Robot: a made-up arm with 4 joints.
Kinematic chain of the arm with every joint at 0, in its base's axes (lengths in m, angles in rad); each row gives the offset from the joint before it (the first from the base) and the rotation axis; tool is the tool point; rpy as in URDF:
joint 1: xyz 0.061 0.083 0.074 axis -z
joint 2: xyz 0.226 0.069 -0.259 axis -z
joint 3: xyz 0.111 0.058 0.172 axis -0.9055 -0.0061 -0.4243
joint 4: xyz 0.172 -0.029 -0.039 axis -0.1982 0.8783 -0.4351
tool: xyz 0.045 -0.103 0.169 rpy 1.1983 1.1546 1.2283
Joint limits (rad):
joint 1: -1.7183..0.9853
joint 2: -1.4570..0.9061
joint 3: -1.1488..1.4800
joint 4: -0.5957..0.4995
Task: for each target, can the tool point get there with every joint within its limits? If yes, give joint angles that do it. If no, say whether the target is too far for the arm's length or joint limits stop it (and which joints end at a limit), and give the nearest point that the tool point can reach.
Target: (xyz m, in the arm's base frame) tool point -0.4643 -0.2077 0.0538
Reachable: no: joint limits stop it (at a limit: joint 1, joint 2, joint 3) | nearest point -0.2965 0.2033 0.2119 | short by 0.471 m
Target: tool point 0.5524 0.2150 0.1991
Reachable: yes | joints 0.1797 -0.5976 0.8247 -0.1234
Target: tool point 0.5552 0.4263 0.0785
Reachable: yes | joints -0.1710 -0.7184 -0.2793 0.1838
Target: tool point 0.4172 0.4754 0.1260
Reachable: yes | joints -0.6874 -0.2951 0.0642 -0.3520
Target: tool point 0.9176 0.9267 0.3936
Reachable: no: too far | nearest point 0.4965 0.5119 0.1150 | short by 0.653 m
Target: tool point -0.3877 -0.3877 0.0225
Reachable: no: joint limits stop it (at a limit: joint 1, joint 2, joint 4) | nearest point 0.0557 -0.4093 0.0803 | short by 0.448 m
